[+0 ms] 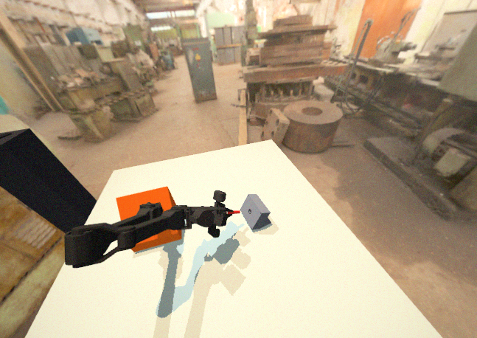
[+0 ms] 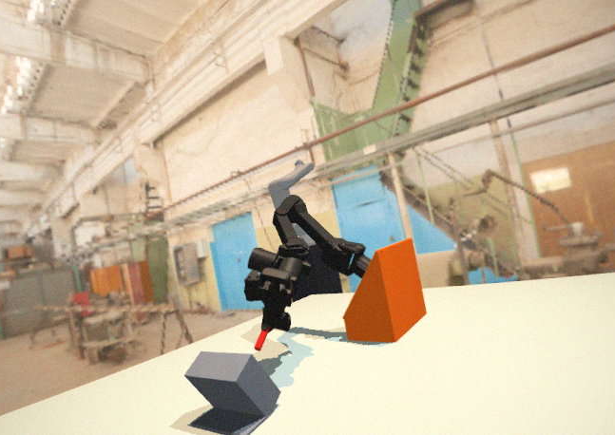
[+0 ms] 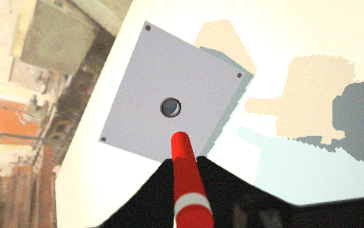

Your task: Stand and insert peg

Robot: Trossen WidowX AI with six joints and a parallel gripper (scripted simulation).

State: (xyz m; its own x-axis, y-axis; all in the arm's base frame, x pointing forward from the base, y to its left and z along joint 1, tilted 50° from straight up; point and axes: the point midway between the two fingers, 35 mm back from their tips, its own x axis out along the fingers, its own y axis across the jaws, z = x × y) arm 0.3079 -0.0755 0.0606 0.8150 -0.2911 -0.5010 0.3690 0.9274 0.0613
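Now: the sloped panel 11 cm ahead of my gripper tip, 2 cm to the left of it and 6 cm below it. From my gripper tip the other things lie so: red peg 1 cm behind, 1 cm above.
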